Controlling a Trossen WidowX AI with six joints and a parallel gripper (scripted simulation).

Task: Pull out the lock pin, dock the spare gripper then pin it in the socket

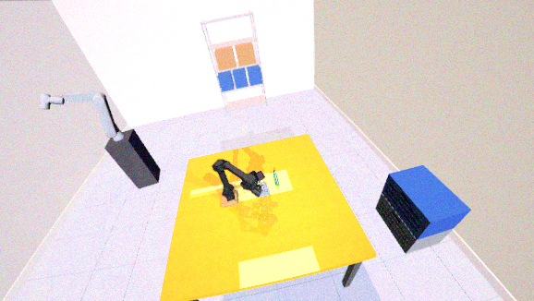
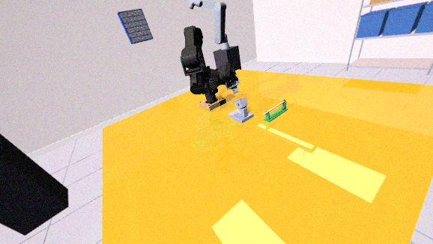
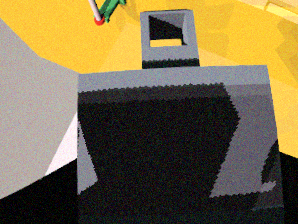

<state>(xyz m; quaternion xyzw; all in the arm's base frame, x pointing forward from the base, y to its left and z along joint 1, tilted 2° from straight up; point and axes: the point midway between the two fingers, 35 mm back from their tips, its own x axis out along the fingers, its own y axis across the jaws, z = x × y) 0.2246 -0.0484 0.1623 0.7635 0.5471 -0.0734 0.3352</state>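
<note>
My gripper tip is now 170 mm short of the green cradle, 160 mm above it and 70 mm to the right of it. Round my gripper tip: spare gripper: 10 mm to the right; then mount: 130 mm below, 30 mm ahead, 20 mm to the right.
</note>
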